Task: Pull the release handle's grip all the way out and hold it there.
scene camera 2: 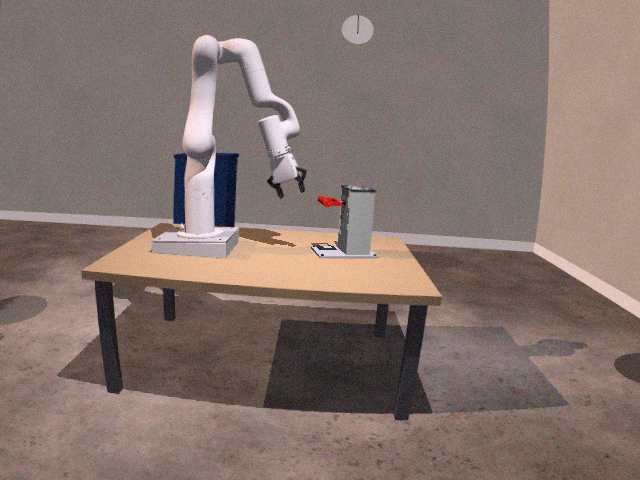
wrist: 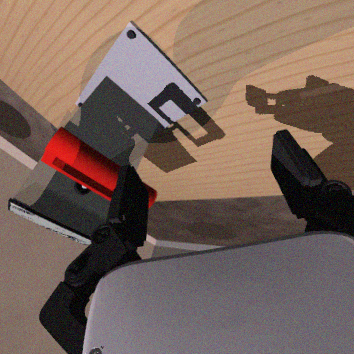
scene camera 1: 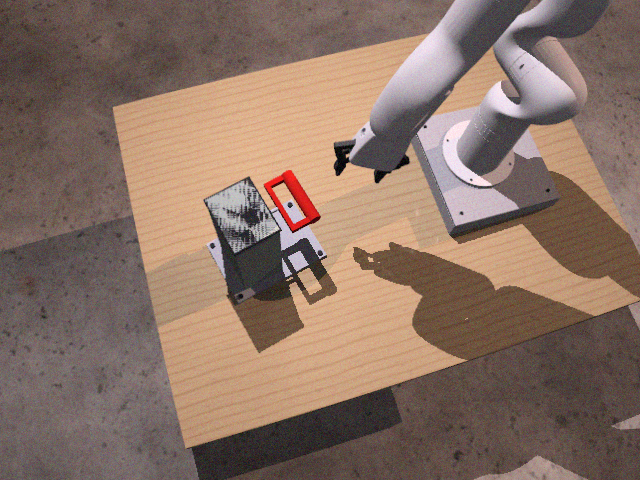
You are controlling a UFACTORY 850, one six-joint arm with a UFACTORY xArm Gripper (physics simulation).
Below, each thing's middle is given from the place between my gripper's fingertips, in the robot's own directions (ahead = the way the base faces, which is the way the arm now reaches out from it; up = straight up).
Now: hand 220 mm short of the pale base plate (scene camera 1: 300, 249) and 220 mm above it.
